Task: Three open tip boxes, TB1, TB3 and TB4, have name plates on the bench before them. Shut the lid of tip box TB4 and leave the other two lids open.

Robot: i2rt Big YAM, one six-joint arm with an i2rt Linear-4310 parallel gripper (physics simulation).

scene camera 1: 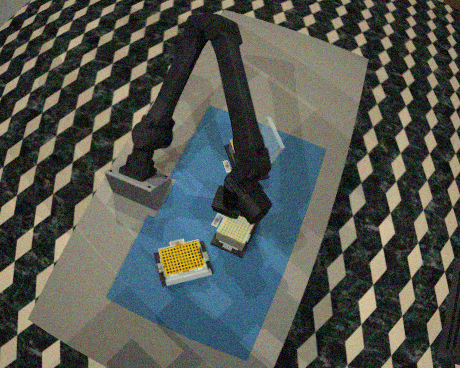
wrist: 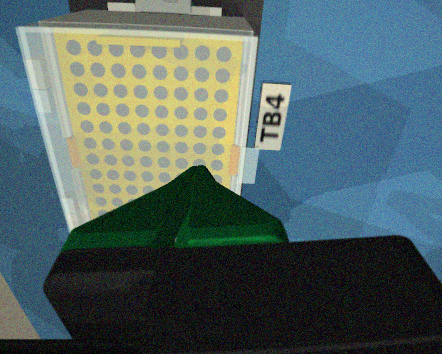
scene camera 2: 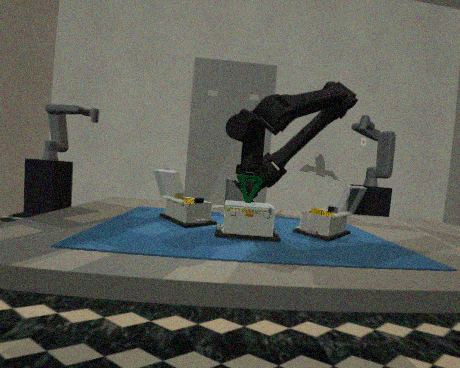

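Note:
Tip box TB4 is the middle box; its clear lid lies down over the yellow tip rack. Its name plate reads TB4. My gripper is shut and empty, its green fingertips pointing down at the lid's top, touching it or very close. In scene camera 1 the arm hides the fingertips. Another tip box stands open at the front left of the mat in that view. A third box is mostly hidden behind the arm, its raised lid showing.
The boxes stand on a blue mat on the bench. In scene camera 2, an open box stands left of TB4 and another open box stands right, both with raised lids. Two grey robot arms stand in the background.

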